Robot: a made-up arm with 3 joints.
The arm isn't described. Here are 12 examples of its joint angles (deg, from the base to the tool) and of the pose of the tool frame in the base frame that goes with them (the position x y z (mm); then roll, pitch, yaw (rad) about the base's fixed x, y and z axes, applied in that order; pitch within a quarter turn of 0, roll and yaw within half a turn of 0).
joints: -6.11 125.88 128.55
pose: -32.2 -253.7 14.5 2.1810 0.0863 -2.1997
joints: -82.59 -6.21 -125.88
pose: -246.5 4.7 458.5 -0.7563 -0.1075 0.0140
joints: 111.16 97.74 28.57
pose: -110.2 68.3 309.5 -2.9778 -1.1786 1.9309
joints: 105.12 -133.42 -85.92
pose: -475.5 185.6 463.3 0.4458 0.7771 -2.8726
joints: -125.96 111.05 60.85
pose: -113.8 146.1 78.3 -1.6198 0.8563 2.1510
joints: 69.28 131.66 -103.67
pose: 30.4 -54.9 547.2 -0.7560 -0.7737 -2.7631
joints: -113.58 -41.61 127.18
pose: -374.4 92.8 322.3 -1.9643 -0.6543 -0.3414
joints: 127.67 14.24 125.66
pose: -145.6 -187.2 170.7 -0.0502 -0.1960 0.1539
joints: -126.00 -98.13 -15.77
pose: -397.4 -18.2 30.4 3.0586 -0.9288 -1.8092
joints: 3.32 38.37 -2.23
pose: -117.0 1.8 266.3 -0.0844 -0.0360 -0.6689
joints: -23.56 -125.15 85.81
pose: -365.4 -126.3 13.8 1.2517 -0.3329 2.2258
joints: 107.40 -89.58 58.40
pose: -347.8 -22.8 282.0 -2.0989 1.2670 -1.5463
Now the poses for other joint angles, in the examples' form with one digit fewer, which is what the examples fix.
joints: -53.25 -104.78 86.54
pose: -384 7 16 1.181 -0.886 1.986
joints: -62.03 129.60 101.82
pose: -90 -3 -91 0.901 0.748 -2.626
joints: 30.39 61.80 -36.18
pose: -25 44 303 -0.902 -0.462 -1.015
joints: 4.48 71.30 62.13
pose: -98 -89 131 1.059 -0.074 -1.243
